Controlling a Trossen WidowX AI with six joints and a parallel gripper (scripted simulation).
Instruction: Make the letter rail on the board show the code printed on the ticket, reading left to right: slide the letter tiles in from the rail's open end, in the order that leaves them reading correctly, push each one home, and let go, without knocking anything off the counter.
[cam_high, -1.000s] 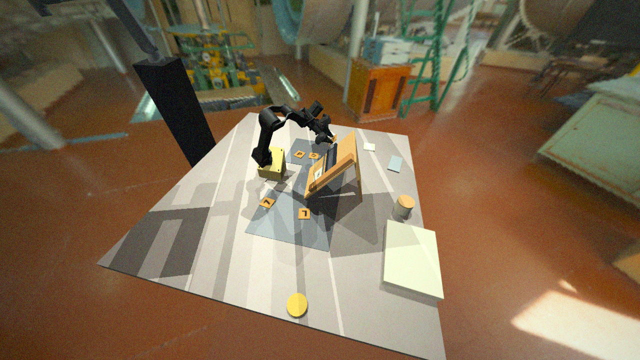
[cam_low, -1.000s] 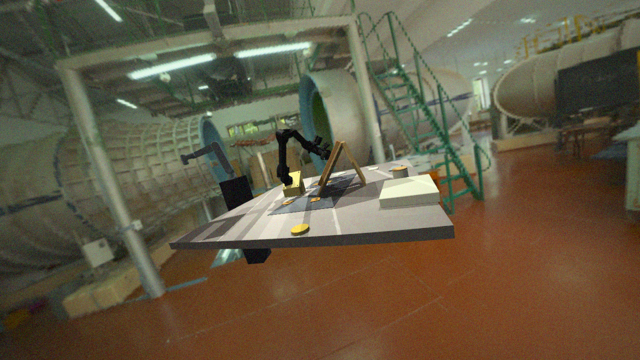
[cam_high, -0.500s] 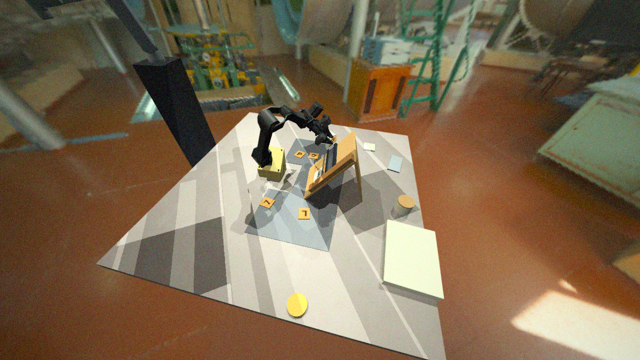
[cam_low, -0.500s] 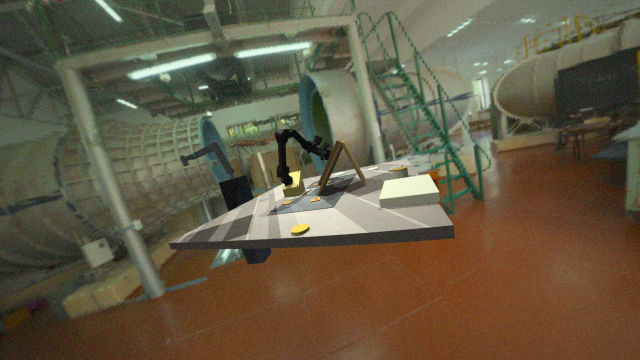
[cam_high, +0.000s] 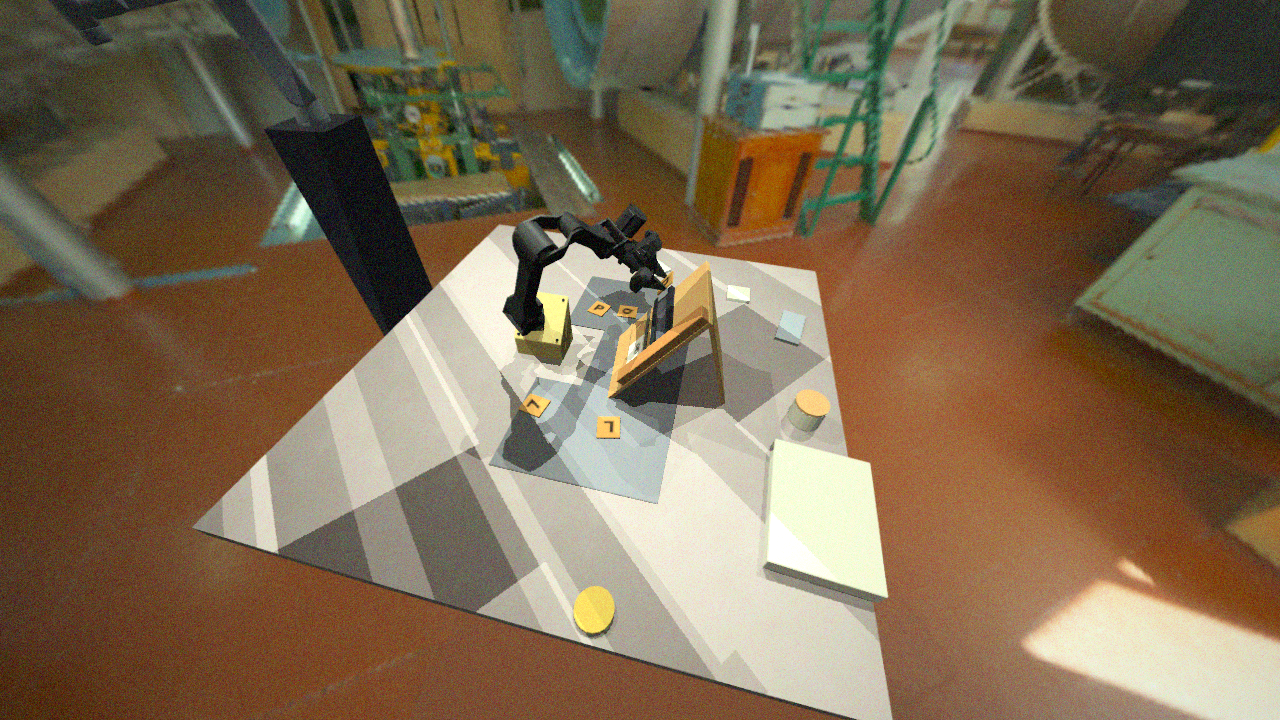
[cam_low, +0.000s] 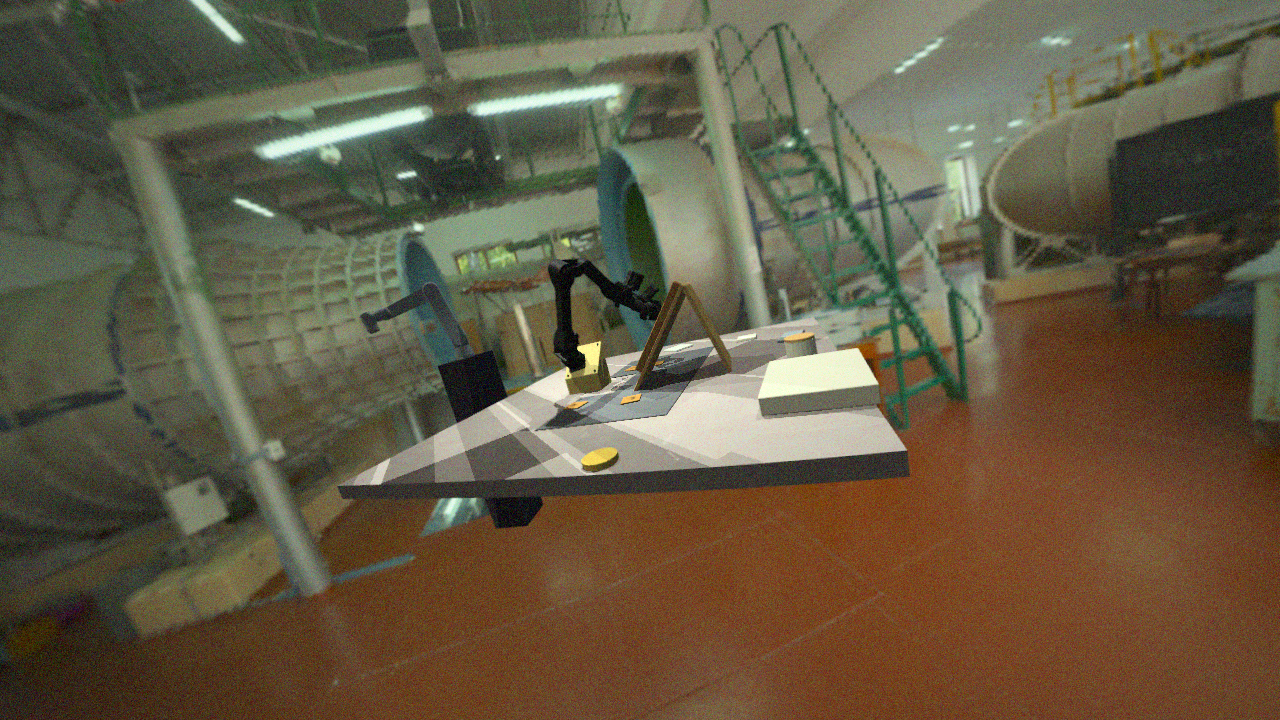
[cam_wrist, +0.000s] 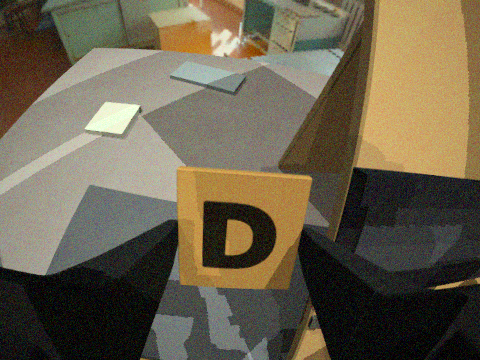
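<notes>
Right now my gripper tip is 180 mm to the left of the white ticket, 90 mm above it and 60 mm past it. Also, from my gripper tip: mat 170 mm below, 160 mm behind, 140 mm to the right; cream block 550 mm to the right, 350 mm ahead, 150 mm below; yellow disc 760 mm to the right, 160 mm below, 90 mm behind.
</notes>
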